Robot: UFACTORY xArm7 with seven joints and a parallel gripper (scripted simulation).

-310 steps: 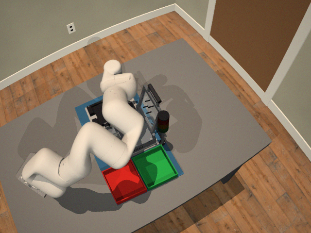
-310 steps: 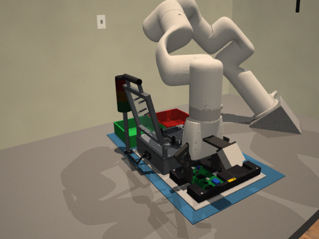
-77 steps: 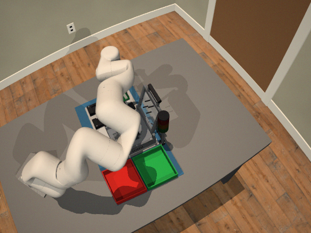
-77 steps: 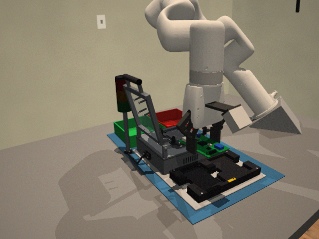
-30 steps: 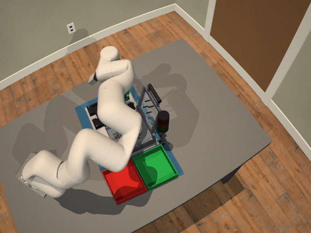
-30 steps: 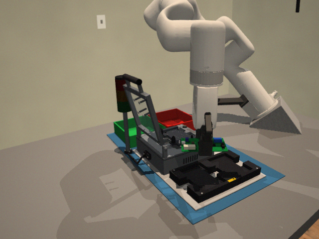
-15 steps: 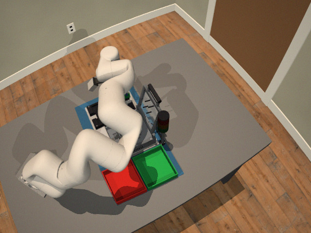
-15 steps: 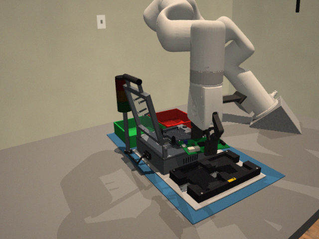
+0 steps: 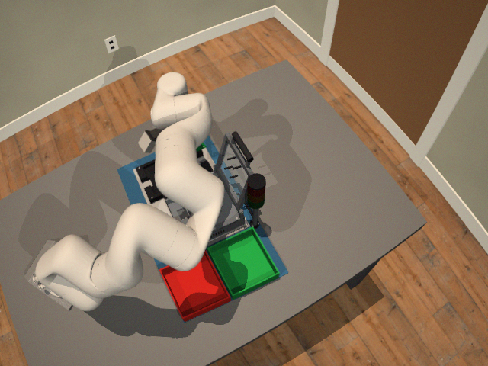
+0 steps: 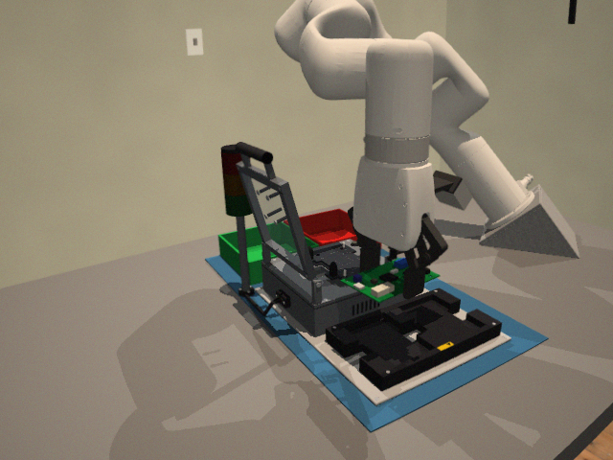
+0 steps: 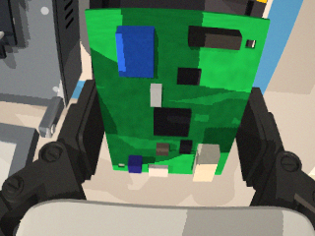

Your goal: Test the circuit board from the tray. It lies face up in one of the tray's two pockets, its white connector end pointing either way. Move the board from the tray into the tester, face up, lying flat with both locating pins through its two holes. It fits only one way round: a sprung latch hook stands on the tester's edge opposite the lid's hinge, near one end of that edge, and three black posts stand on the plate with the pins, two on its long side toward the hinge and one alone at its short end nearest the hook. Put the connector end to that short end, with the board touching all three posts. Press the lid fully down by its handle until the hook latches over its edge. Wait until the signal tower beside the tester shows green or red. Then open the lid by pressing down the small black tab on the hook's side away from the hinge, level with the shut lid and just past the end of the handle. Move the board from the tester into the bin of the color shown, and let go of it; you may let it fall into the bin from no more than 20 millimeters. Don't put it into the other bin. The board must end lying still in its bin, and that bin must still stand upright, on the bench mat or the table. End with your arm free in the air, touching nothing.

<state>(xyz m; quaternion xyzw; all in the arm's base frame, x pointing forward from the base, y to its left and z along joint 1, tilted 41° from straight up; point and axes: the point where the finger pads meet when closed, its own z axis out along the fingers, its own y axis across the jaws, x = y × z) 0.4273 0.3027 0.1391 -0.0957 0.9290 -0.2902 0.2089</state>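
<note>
My hand is 40 mm past the tester plate, 160 mm to the left of it and 50 mm above it. From my hand the other things lie so: clear lid (80 mm ahead, 170 mm to the right, 60 mm above); then green bin (10 mm behind, 370 mm to the right, 110 mm below); then latch hook (110 mm behind, 110 mm to the right, 30 mm below).
</note>
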